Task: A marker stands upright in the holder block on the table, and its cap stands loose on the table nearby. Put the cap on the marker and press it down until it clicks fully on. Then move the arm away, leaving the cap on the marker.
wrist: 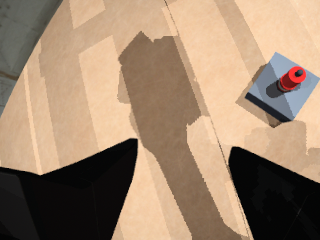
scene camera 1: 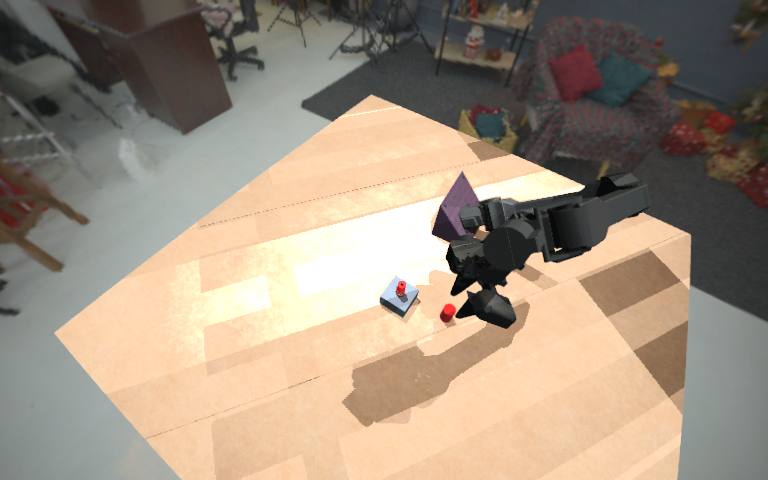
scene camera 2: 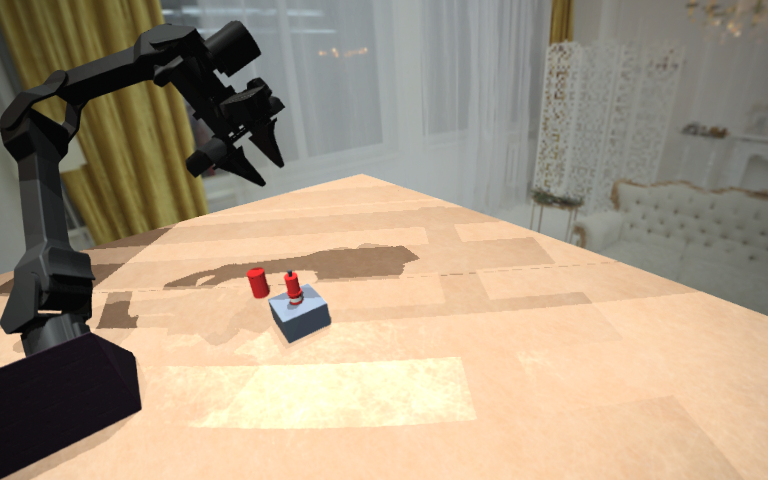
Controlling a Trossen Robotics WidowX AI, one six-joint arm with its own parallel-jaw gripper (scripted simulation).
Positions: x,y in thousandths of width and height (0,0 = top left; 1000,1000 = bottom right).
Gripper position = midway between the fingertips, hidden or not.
Note:
I see my gripper (scene camera 2: 356,366).
My gripper shows as well in the wrist view (wrist: 577,627) and in scene camera 1 (scene camera 1: 592,639).

